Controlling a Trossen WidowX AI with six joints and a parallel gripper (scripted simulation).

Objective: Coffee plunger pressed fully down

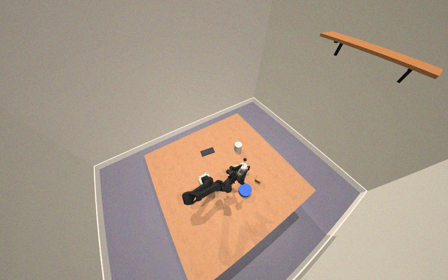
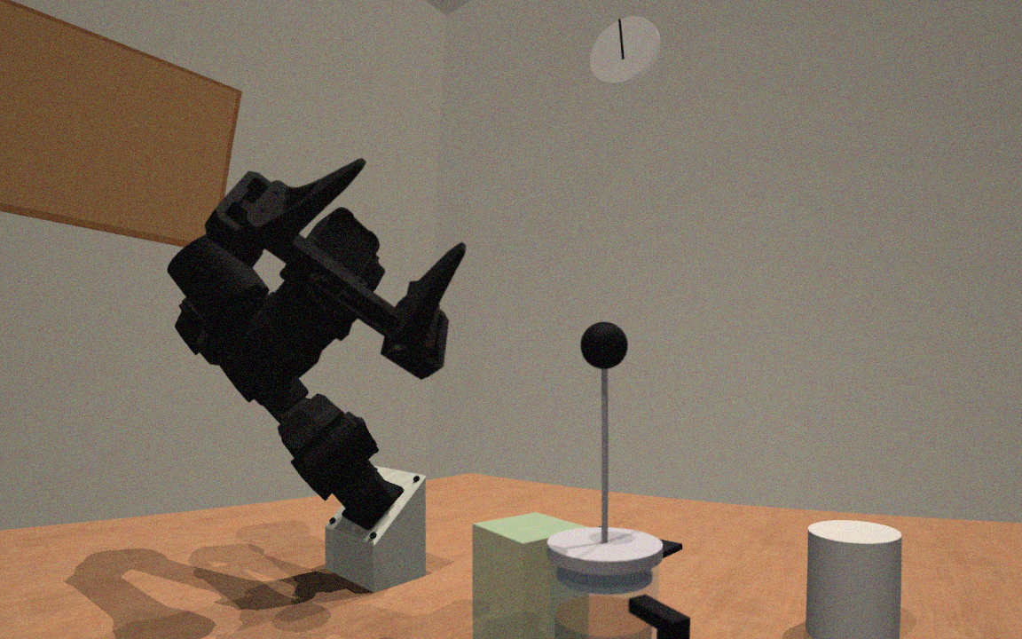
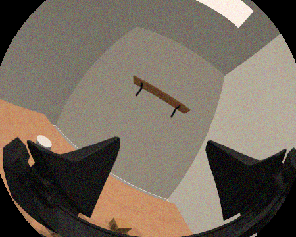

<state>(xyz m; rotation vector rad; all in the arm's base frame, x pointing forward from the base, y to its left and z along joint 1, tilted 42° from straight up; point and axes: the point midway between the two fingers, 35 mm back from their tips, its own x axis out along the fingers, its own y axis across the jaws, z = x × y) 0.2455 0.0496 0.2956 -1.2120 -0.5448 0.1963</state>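
Right now the coffee press is 21 cm below my gripper tip, 9 cm ahead of it and 8 cm to the left of it. From my gripper tip the other things lie so: small brown block 31 cm below, 17 cm ahead, 7 cm to the right; blue disc 32 cm below, 9 cm to the right, 1 cm behind; pale green block 27 cm below, 10 cm to the left, 1 cm ahead.
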